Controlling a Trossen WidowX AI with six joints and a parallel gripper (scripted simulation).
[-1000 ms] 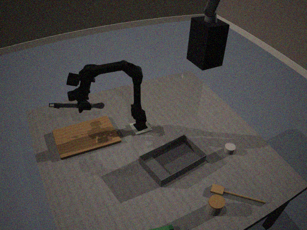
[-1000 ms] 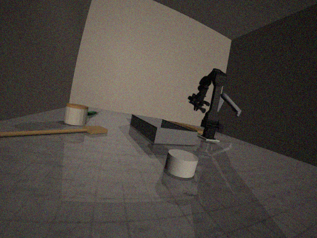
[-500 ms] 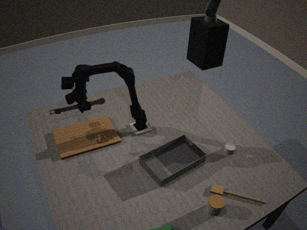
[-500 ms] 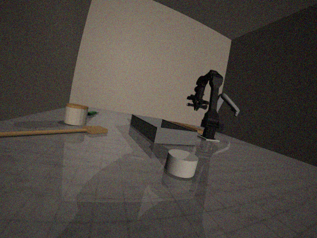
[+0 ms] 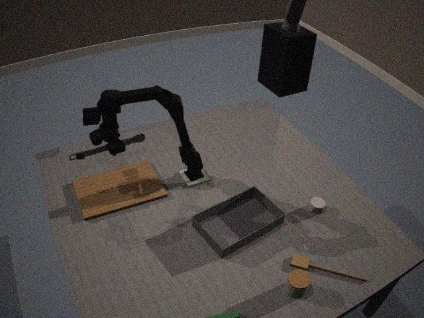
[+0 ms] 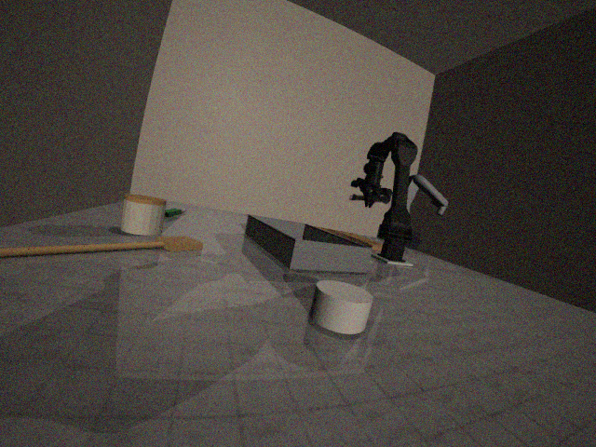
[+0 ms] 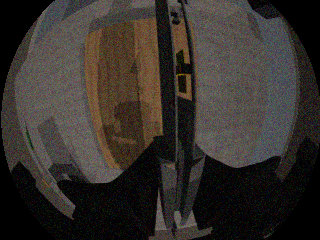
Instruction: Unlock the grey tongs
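My gripper tip is 40 mm short of the wooden board, 10 mm to the left of it and 150 mm above it. The rest, counted from my gripper tip: white cylinder (520 mm ahead, 670 mm to the left, 140 mm below); cork-topped jar (790 mm ahead, 340 mm to the left, 120 mm below); roasting tin (430 mm ahead, 330 mm to the left, 130 mm below).
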